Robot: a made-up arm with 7 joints.
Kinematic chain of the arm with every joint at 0, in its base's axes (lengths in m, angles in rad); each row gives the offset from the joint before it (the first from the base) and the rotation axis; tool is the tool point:
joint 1: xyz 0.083 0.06 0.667 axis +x
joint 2: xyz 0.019 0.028 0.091 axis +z
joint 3: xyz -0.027 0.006 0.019 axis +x
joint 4: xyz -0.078 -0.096 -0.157 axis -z
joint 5: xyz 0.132 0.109 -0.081 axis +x
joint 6: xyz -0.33 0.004 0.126 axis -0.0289 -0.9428 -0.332
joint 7: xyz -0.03 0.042 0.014 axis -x
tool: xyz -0.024 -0.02 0
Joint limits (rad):
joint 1: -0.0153..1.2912
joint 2: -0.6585..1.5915
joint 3: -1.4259..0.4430
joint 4: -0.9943..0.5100
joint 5: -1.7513..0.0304
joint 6: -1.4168..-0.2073
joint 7: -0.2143..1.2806
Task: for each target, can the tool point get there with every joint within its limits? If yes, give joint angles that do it. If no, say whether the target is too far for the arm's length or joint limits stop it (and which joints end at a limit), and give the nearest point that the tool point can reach.
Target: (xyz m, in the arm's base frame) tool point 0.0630 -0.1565 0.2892
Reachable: yes | joints 0.9928 1.1327 -1.2229 -0.3959 -1.2233 -0.3950 0.8304
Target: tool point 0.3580 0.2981 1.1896
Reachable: no: joint limits stop it (at a limit: joint 2, joint 3, joint 4, joint 5, joint 7) | nearest point 0.2087 0.2353 1.0517 | short by 0.213 m
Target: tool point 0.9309 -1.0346 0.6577
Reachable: no: too far | nearest point 0.4293 -0.4238 0.6629 | short by 0.790 m
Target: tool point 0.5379 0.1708 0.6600
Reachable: no: joint limits stop it (at a limit: joint 1, joint 2, joint 3, joint 4, joint 5, joint 6, joint 7) | nearest point 0.3571 0.2117 0.5300 | short by 0.226 m
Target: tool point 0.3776 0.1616 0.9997
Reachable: no: joint limits stop it (at a limit: joint 1, joint 2, joint 3, joint 4, joint 6, joint 7) | nearest point 0.2245 0.1827 1.0285 | short by 0.157 m
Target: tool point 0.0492 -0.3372 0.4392
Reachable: yes | joints 0.3679 1.1696 -0.5462 -0.6476 -1.3929 -0.3831 -0.0335
